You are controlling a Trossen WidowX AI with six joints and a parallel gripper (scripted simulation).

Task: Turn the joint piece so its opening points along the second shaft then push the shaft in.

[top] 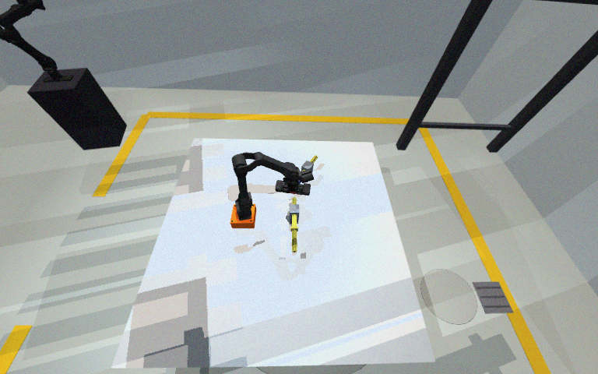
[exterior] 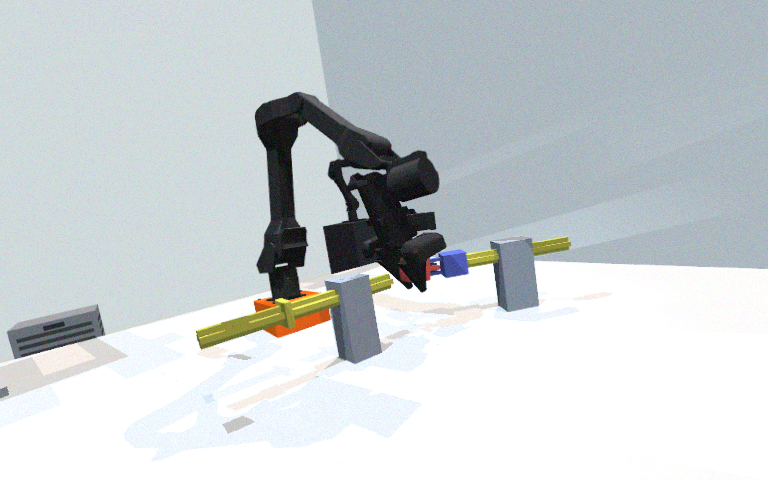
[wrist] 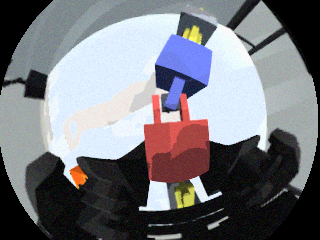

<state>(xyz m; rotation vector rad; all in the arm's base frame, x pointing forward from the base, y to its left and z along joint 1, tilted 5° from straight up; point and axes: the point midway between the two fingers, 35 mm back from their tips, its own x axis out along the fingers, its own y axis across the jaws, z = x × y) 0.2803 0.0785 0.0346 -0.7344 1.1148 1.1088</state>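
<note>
Right now my gripper tip is 40 mm below the red square joint piece and 10 mm to the right of it.
</note>
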